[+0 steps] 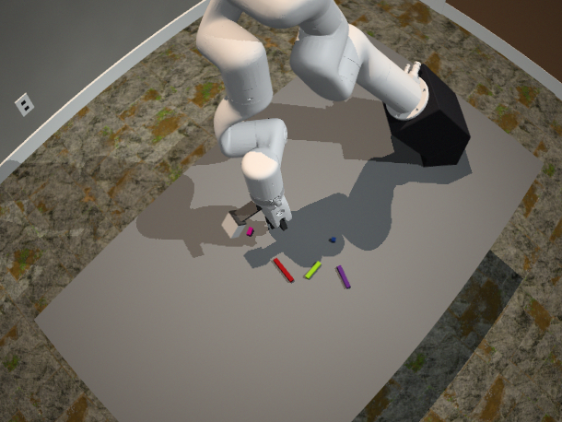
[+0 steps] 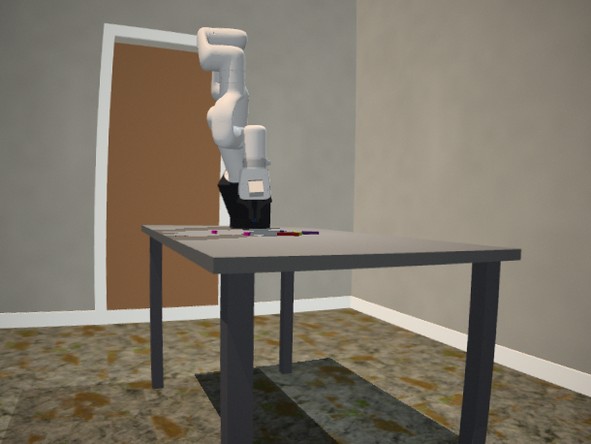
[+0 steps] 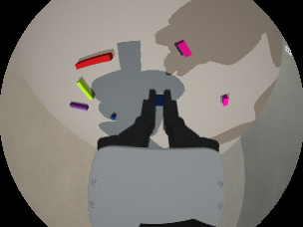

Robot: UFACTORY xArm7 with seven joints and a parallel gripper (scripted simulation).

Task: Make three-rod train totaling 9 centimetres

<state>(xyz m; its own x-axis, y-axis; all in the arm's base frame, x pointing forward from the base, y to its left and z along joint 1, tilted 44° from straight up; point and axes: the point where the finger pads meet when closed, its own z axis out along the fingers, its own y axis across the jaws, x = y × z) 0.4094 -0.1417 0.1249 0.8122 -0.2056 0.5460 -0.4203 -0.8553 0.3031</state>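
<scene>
Right now the red rod is 9 cm ahead of my hand, 7 cm to the left of it and 6 cm below it. The rest, counted from my hand: lime rod (6 cm ahead, 13 cm to the left, 6 cm below); purple rod (4 cm ahead, 21 cm to the left, 6 cm below); blue rod (2 cm below).
</scene>
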